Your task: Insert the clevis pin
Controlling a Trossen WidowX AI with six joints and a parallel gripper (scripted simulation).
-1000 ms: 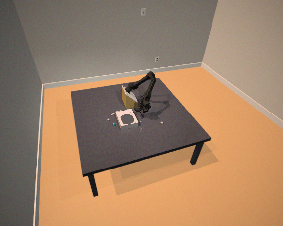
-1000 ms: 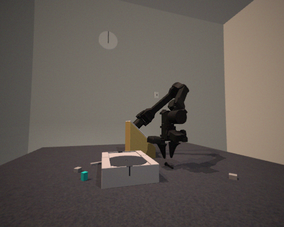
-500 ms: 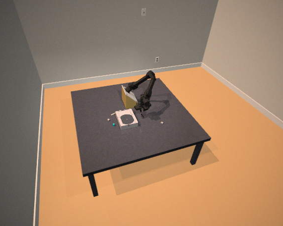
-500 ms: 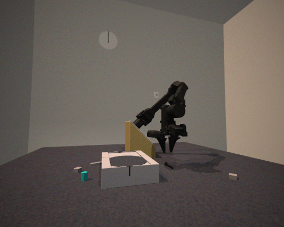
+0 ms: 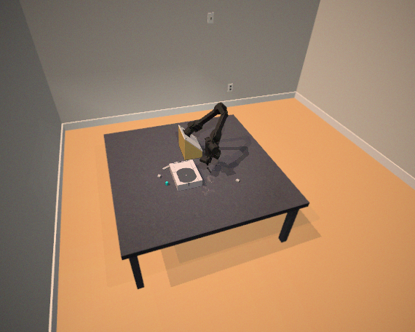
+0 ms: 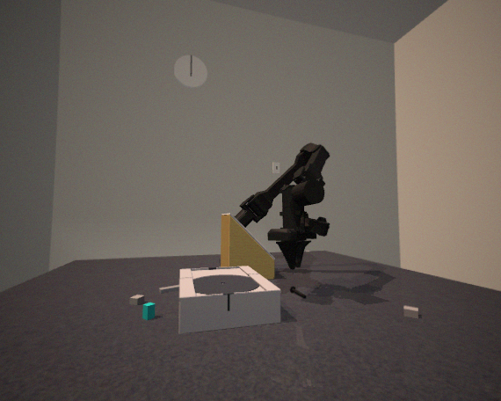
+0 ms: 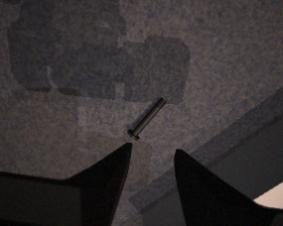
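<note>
My gripper tip is now 10 mm to the right of the clevis pin and 60 mm above it. From my gripper tip the other things lie so: grey disc: 60 mm ahead, 200 mm to the right, 10 mm below; then rimmed tray: 30 mm ahead, 190 mm to the right, 20 mm below; then bar: 130 mm behind, 270 mm to the right, 60 mm below.
</note>
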